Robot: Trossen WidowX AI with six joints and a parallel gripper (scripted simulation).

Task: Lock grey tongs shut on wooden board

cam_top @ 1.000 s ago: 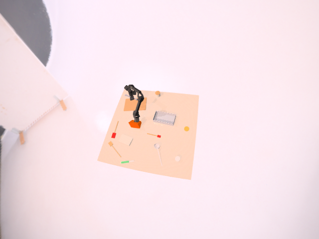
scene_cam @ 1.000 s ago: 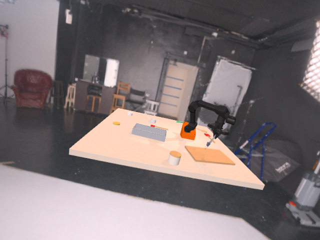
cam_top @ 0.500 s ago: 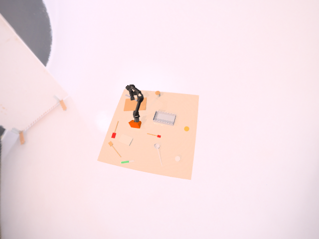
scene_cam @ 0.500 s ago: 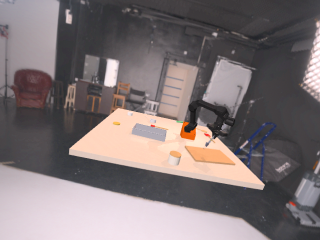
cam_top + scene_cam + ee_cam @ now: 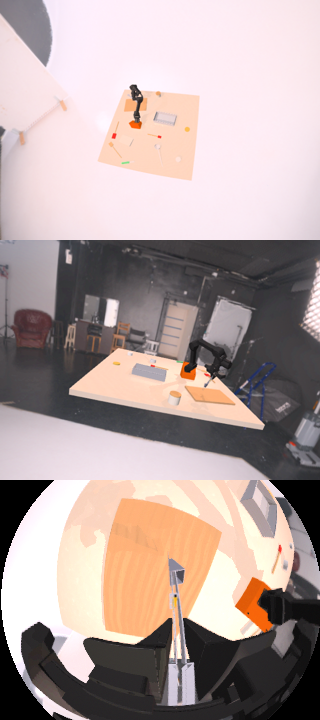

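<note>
The wooden board is 14 cm below my gripper tip, 2 cm to the left of it and 1 cm behind it. Also, from my gripper tip: orange disc (83 cm ahead, 34 cm to the right, 13 cm below); then pale plate (61 cm to the right, 13 cm below); then grey roasting tin (50 cm ahead, 21 cm to the right, 11 cm below).
</note>
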